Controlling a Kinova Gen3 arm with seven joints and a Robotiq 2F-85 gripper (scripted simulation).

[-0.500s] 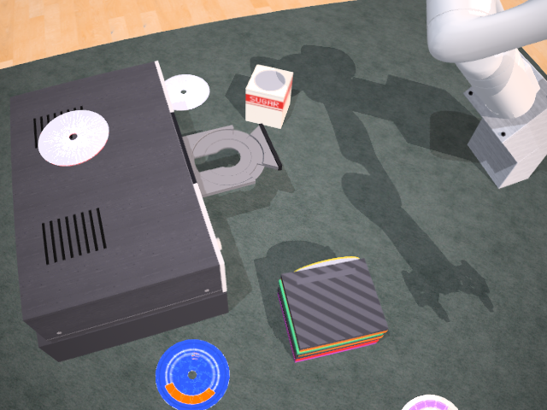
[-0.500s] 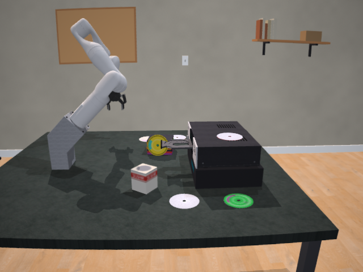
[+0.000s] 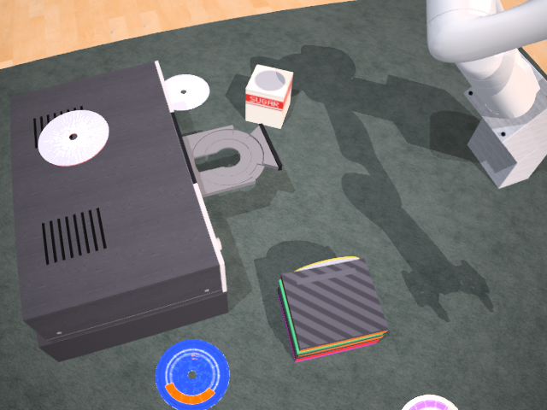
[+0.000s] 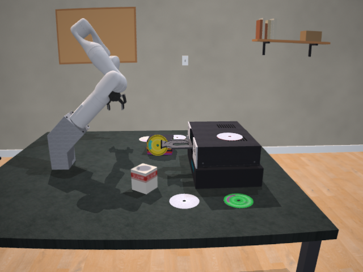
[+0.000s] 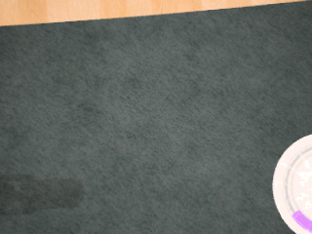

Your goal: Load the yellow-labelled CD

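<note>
My hand is 230 mm short of the CD, 370 mm to the left of it and 140 mm above it. Round my hand: striped-top case 260 mm ahead, 310 mm to the right, 120 mm below; sugar box 120 mm ahead, 780 mm to the right, 150 mm below.
</note>
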